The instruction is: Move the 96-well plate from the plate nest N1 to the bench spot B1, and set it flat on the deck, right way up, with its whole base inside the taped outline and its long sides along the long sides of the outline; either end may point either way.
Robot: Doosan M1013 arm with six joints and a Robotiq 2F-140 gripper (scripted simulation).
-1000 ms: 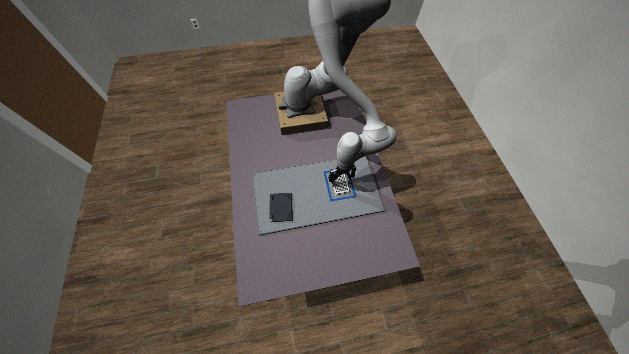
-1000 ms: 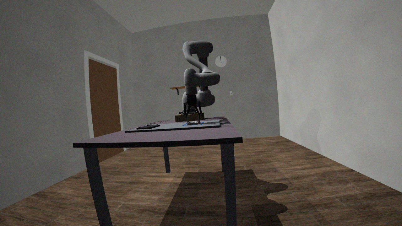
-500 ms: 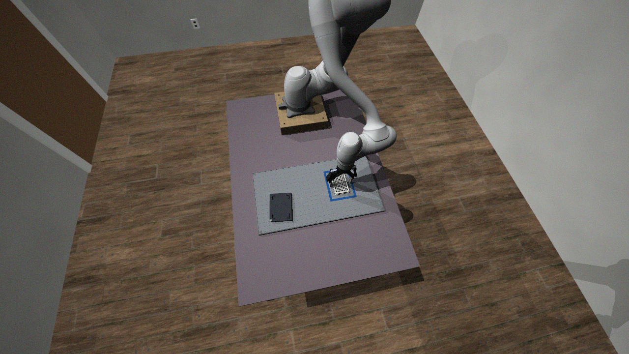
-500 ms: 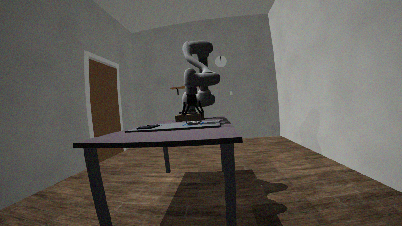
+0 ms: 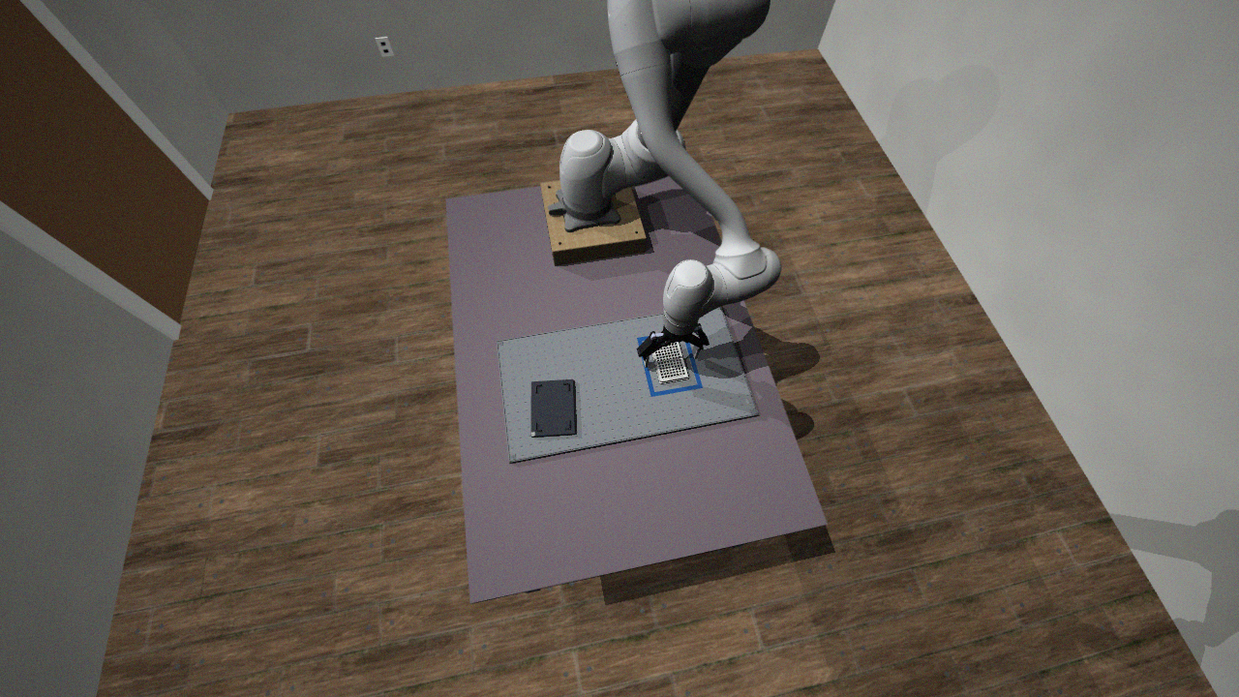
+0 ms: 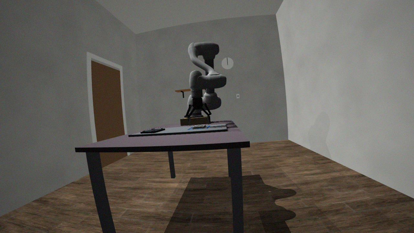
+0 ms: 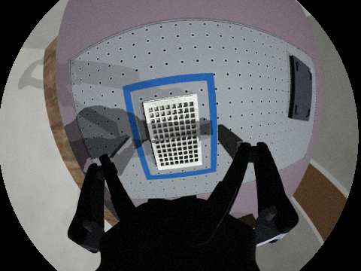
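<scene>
Right now my hand is 2 cm above the white 96-well plate. The rest, counted from my hand: dark plate nest N1: 6 cm ahead, 36 cm to the right, 3 cm below.
</scene>
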